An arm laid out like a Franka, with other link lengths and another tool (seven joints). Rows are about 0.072 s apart.
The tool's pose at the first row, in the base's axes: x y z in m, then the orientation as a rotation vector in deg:
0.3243 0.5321 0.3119 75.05 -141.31 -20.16
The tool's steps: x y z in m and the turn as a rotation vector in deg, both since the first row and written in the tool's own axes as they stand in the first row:
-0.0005 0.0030 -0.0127 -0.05 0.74 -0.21
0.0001 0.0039 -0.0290 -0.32 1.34 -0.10
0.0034 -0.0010 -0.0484 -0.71 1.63 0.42
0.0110 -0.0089 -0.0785 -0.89 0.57 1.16
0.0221 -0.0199 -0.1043 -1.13 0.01 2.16
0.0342 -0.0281 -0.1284 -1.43 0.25 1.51
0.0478 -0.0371 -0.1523 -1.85 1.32 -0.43
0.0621 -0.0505 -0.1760 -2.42 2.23 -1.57
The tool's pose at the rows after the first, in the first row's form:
0.3273 0.5334 0.3245 75.20 -140.56 -19.72
0.3328 0.5323 0.3399 74.86 -140.00 -19.58
0.3424 0.5256 0.3565 74.01 -139.86 -19.70
0.3562 0.5130 0.3825 73.14 -141.06 -20.51
0.3689 0.4961 0.4040 71.84 -141.95 -20.96
0.3782 0.4800 0.4251 72.52 -141.25 -21.30
0.3873 0.4622 0.4461 74.67 -139.07 -21.47
0.3992 0.4414 0.4653 75.75 -137.39 -21.74

